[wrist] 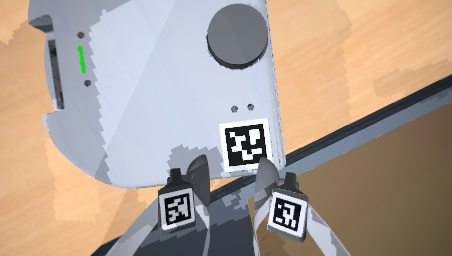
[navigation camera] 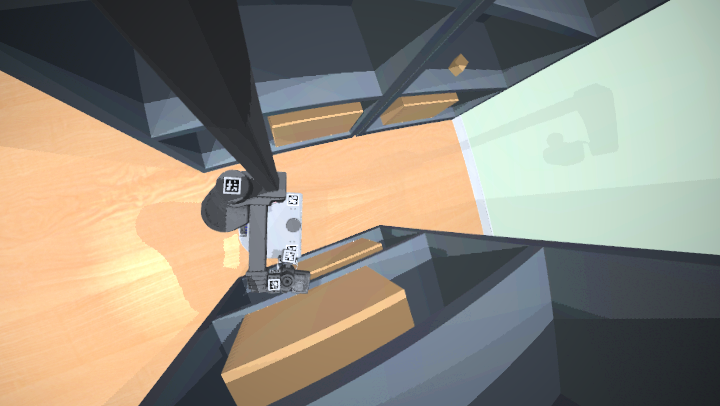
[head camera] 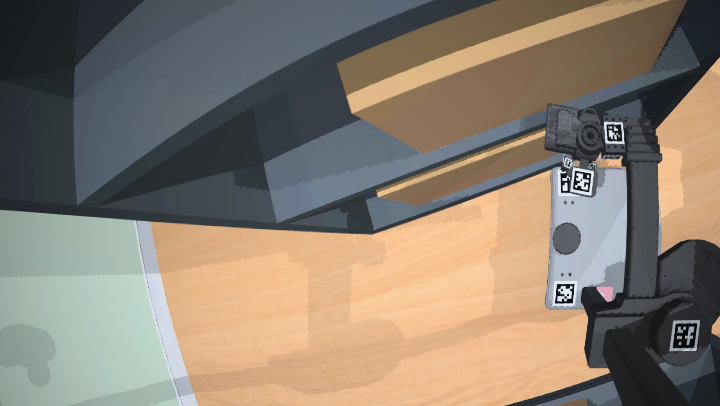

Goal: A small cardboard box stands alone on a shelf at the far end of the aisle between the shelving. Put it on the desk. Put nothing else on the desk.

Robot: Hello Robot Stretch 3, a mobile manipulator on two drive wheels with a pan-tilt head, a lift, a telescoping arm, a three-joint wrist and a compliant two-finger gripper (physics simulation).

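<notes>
The small cardboard box stands alone on a shelf of the upper shelving in the navigation view, near the pale green wall end. It does not show in the head or wrist view. My gripper is open with its fingers apart and empty. It points down over the edge of my own base, beside the near shelving and across the aisle from the small box. The desk does not show in these views.
Large cardboard boxes fill part of the shelving close beside my wrist. More large boxes sit low in the opposite shelving. The wooden aisle floor runs to the green wall.
</notes>
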